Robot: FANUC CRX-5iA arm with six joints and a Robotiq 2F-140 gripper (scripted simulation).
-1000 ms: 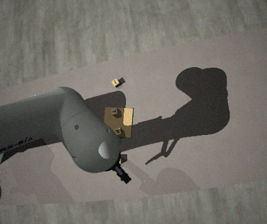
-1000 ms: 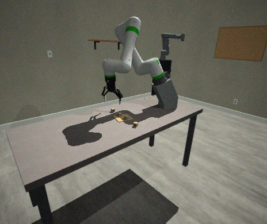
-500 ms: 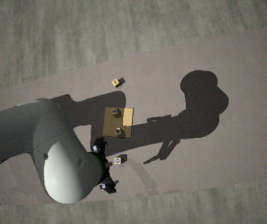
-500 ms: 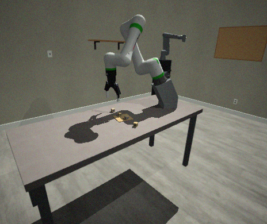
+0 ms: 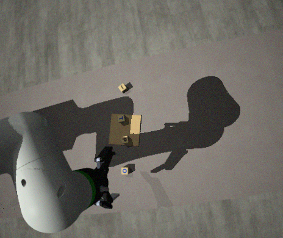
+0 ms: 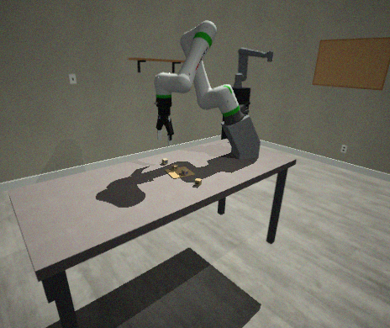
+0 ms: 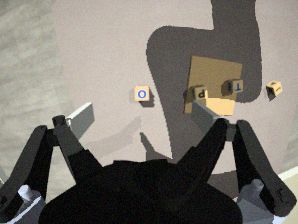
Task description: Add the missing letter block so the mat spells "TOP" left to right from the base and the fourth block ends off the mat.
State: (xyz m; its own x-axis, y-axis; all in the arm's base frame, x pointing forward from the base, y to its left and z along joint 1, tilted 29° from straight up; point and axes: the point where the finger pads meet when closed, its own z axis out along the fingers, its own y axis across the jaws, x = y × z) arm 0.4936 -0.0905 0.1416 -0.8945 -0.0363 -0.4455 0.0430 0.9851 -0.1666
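Now: hand 14 cm above the O block. The rest, counted from my hand: P block (1 cm ahead, 13 cm to the left, 14 cm below); then mat (18 cm to the left, 15 cm below).
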